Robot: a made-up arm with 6 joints.
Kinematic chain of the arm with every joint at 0, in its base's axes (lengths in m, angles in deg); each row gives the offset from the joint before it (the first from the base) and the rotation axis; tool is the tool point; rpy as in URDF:
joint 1: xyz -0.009 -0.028 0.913 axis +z
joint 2: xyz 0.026 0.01 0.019 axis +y
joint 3: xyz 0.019 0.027 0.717 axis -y
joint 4: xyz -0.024 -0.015 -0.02 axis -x
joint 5: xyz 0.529 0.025 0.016 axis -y
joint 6: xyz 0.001 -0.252 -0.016 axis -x
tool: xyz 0.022 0.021 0.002 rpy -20 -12.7 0.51
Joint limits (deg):
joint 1: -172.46..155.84
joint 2: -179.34..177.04
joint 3: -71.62..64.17
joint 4: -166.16..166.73
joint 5: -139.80..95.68
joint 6: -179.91..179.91
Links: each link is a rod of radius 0.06 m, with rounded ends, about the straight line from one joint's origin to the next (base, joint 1, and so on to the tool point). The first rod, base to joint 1, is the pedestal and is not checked.
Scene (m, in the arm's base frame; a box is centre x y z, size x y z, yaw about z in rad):
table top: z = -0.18
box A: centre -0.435 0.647 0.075 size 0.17 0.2 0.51 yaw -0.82
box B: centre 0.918 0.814 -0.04 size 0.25 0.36 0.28 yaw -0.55
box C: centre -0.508 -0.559 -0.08 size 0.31 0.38 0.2 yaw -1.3
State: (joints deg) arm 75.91 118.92 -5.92 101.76 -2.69 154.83
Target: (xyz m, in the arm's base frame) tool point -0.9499 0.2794 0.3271
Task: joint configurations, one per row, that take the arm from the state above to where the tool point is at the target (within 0.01 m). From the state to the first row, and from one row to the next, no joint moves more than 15 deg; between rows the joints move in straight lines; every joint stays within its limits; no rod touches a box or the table.
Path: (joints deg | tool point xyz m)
1: 90.25 117.37 -6.92 103.50 2.29 145.41 | -0.0778 0.5088 0.0247
2: 104.60 115.82 -7.93 105.24 7.27 135.99 | -0.2174 0.4829 0.0406
3: 118.94 114.27 -8.93 106.98 12.24 126.57 | -0.3476 0.4198 0.0569
4: 133.28 112.72 -9.93 108.72 17.22 117.15 | -0.4584 0.3227 0.0739
5: 140.40 107.20 -3.02 111.58 11.02 130.31 | -0.6226 0.3518 0.1293
6: 147.52 101.67 3.89 114.45 4.82 143.46 | -0.7914 0.3379 0.2149
7: 154.64 96.15 10.80 117.32 -1.39 156.62 | -0.9499 0.2795 0.3271

